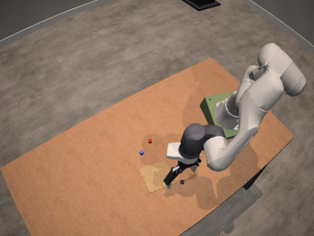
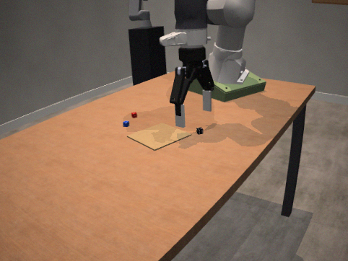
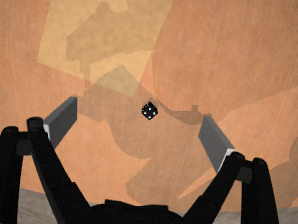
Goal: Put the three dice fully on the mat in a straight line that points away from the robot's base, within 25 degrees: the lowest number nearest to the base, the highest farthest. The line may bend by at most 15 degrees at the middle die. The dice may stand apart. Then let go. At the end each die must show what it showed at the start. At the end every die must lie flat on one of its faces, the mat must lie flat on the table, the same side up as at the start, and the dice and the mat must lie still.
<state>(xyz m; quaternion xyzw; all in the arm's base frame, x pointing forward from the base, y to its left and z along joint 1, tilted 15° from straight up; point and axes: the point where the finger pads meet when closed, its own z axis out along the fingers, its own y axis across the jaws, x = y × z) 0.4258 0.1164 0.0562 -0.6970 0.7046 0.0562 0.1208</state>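
My gripper is now 5 cm above the black die, 1 cm to the right of it and 1 cm past it. The rest, counted from my hand: red die (27 cm to the right, 5 cm below, 2 cm behind); then blue die (24 cm to the right, 5 cm below, 5 cm ahead); then tan mat (9 cm to the right, 6 cm below, 6 cm ahead).
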